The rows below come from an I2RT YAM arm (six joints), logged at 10 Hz.
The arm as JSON. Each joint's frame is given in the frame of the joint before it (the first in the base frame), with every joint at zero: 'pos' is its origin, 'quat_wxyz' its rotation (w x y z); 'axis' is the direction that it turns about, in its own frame. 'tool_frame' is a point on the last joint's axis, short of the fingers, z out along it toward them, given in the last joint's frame.
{
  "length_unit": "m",
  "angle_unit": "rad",
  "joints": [
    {
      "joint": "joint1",
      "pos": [
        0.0,
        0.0,
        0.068
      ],
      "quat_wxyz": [
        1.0,
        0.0,
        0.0,
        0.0
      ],
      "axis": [
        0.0,
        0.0,
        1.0
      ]
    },
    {
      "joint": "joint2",
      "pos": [
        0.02,
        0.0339,
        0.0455
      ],
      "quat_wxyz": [
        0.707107,
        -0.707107,
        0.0,
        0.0
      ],
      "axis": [
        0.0,
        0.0,
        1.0
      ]
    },
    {
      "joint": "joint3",
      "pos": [
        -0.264,
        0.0,
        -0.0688
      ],
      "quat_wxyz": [
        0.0,
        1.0,
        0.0,
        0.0
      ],
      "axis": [
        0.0,
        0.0,
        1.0
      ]
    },
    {
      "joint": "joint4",
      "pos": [
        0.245,
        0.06,
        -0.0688
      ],
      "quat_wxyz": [
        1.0,
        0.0,
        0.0,
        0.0
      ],
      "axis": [
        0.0,
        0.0,
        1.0
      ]
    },
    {
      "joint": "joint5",
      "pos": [
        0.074,
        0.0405,
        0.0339
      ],
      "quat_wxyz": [
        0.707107,
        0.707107,
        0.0,
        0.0
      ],
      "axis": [
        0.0,
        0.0,
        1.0
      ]
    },
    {
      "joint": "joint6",
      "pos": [
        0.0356,
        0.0,
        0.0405
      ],
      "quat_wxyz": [
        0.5,
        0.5,
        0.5,
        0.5
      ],
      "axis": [
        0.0,
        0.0,
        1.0
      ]
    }
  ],
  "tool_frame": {
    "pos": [
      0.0,
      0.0,
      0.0
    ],
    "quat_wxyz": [
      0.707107,
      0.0,
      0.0,
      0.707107
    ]
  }
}
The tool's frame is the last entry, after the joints.
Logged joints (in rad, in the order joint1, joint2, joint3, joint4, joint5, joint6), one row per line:
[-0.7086 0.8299 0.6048 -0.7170 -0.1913 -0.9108]
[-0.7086 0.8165 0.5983 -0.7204 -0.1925 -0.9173]
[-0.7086 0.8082 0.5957 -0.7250 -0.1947 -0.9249]
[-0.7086 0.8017 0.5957 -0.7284 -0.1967 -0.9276]
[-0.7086 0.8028 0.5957 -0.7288 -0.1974 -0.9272]
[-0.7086 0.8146 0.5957 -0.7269 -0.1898 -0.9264]
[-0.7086 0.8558 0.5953 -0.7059 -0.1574 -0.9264]
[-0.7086 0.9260 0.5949 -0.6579 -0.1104 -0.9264]
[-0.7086 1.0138 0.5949 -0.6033 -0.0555 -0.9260]
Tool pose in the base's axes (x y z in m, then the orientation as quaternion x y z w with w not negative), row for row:
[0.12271 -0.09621 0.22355 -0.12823 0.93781 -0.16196 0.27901]
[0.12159 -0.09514 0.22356 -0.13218 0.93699 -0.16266 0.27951]
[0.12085 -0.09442 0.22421 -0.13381 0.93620 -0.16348 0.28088]
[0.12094 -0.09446 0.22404 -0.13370 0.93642 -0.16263 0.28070]
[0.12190 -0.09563 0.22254 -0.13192 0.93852 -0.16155 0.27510]
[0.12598 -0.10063 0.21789 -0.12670 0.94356 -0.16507 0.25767]
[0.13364 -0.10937 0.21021 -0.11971 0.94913 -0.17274 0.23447]
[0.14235 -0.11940 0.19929 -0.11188 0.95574 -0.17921 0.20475]
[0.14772 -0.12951 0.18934 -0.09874 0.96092 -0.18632 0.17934]
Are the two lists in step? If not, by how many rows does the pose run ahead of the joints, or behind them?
The pose runs 1 row ahead of the joints: the pose in row i belongs to the joints in row i + 1.
